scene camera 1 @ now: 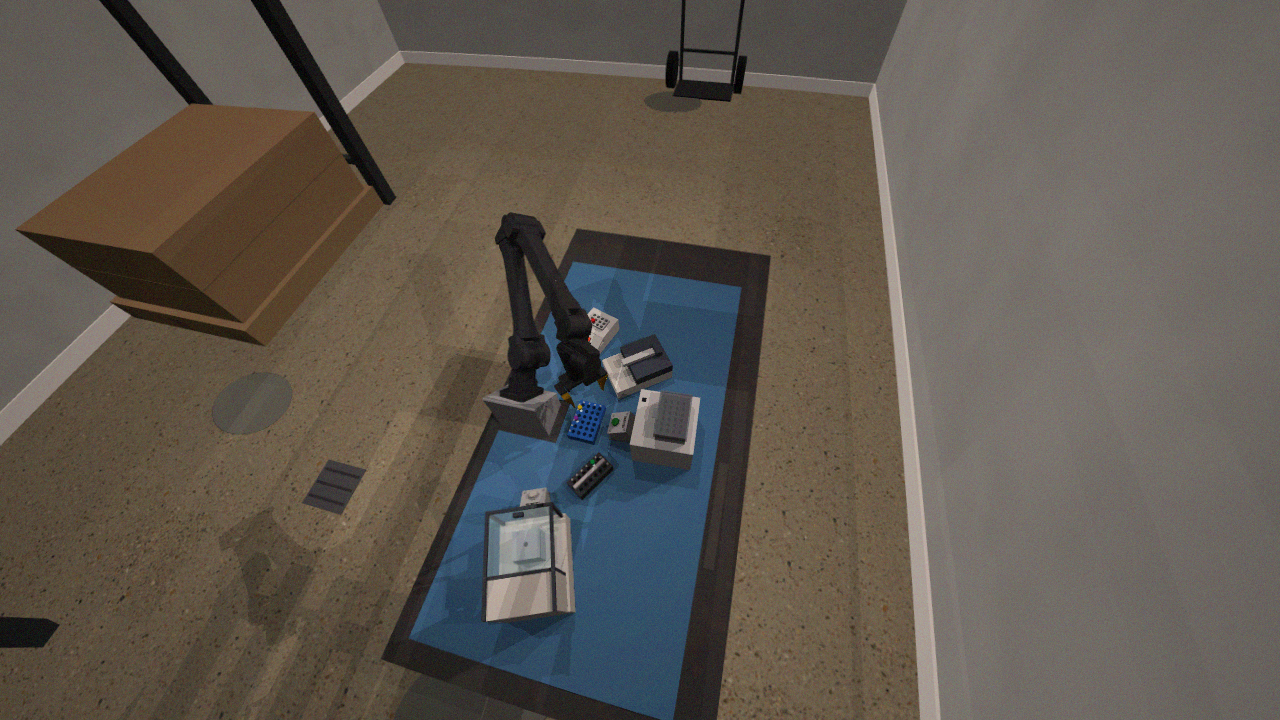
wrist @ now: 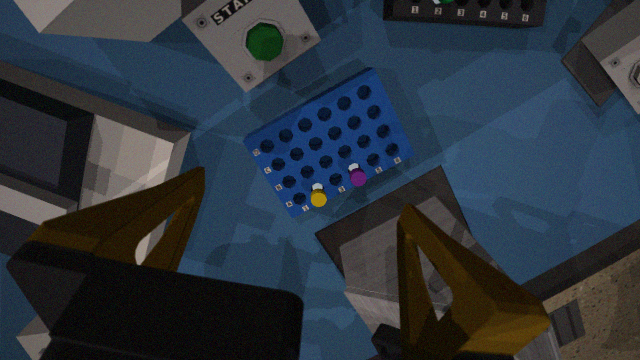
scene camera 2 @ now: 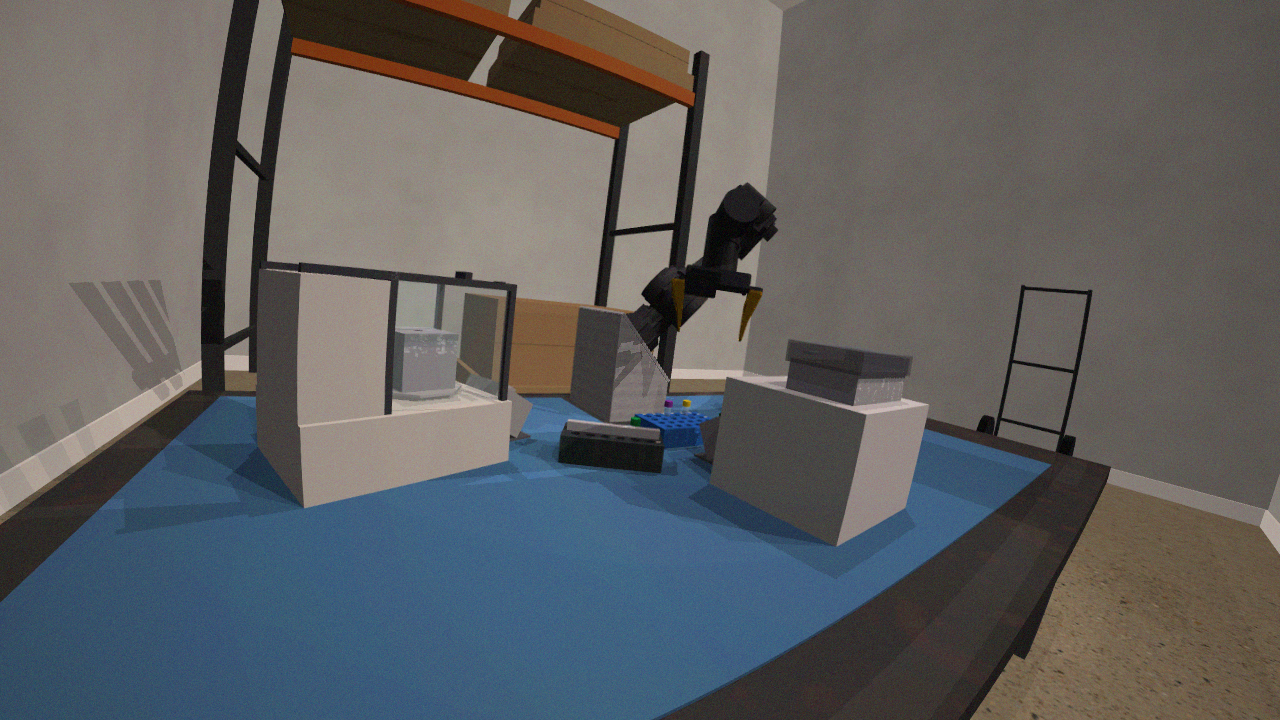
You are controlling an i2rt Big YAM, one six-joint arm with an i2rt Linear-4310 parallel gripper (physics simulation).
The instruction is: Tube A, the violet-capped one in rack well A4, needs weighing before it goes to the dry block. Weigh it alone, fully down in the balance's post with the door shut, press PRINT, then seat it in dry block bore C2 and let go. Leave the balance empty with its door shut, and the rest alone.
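Frame: origin at the arm's base, x ahead, y left, z up, level; metres.
Seen in the pictures: gripper, fingertip midpoint: (scene camera 1: 588, 398) (wrist: 305, 195) (scene camera 2: 709, 335); arm's base at its link origin: (scene camera 1: 522, 394) (scene camera 2: 626, 344).
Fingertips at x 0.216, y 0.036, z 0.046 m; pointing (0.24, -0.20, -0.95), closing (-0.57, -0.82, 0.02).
Note:
Offsets run from my fingertips to a thing's middle.
Tube A, violet-capped @(dz -0.139, dx -0.049, dy -0.027 m) (wrist: 357, 177) (scene camera 2: 668, 403), stands upright in well A4 of the blue rack @(dz -0.156, dx -0.021, dy -0.015 m) (wrist: 382, 96) (scene camera 2: 682, 436). My gripper (scene camera 1: 584, 393) (scene camera 2: 709, 334) (wrist: 305, 195) is open and empty, above the rack, with the violet cap between and beyond the fingertips in the wrist view. The balance @(dz -0.059, dx +0.007, dy -0.416 m) (scene camera 1: 529, 598) (scene camera 2: 402, 447) has a glass chamber around a grey block with a small hole on top; whether its door is shut I cannot tell. A small grey button box @(dz -0.107, dx -0.060, dy -0.291 m) (scene camera 1: 534, 495) stands beside it. A white box with a grey block @(dz -0.076, dx +0.189, dy +0.015 m) (scene camera 1: 673, 417) (scene camera 2: 848, 368) on top stands right of the rack.
A yellow-capped tube @(dz -0.139, dx -0.052, dy +0.011 m) (wrist: 318, 198) (scene camera 2: 686, 402) stands in A2. A black rack @(dz -0.147, dx +0.060, dy -0.174 m) (scene camera 1: 590, 475) (scene camera 2: 611, 450) holds a green-capped tube. The START box (wrist: 295, 60) stands beside the blue rack. A white device with dark lid @(dz -0.120, dx +0.064, dy +0.221 m) (scene camera 1: 637, 365) and a keypad device @(dz -0.136, dx -0.132, dy +0.310 m) (scene camera 1: 601, 327) stand farther back.

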